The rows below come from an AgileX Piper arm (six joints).
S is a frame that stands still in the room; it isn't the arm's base.
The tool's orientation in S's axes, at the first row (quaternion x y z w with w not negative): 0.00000 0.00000 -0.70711 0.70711
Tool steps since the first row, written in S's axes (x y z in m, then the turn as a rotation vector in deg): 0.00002 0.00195 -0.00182 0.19 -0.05 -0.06; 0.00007 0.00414 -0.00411 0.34 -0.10 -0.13; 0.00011 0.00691 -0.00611 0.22 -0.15 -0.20; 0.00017 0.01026 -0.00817 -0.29 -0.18 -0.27; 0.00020 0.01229 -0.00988 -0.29 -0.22 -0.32; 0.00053 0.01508 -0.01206 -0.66 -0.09 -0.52; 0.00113 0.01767 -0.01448 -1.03 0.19 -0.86; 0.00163 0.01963 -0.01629 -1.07 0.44 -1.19; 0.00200 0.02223 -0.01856 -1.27 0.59 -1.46; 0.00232 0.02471 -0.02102 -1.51 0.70 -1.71
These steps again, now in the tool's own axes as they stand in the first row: -0.00195 0.00002 -0.00182 0.05 0.19 -0.06; -0.00414 0.00007 -0.00411 0.10 0.34 -0.13; -0.00691 0.00011 -0.00611 0.15 0.22 -0.20; -0.01026 0.00017 -0.00817 0.18 -0.29 -0.27; -0.01229 0.00020 -0.00988 0.22 -0.29 -0.32; -0.01508 0.00053 -0.01206 0.09 -0.66 -0.52; -0.01767 0.00113 -0.01448 -0.19 -1.03 -0.86; -0.01963 0.00163 -0.01629 -0.44 -1.07 -1.19; -0.02223 0.00200 -0.01856 -0.59 -1.27 -1.46; -0.02471 0.00232 -0.02102 -0.70 -1.51 -1.71
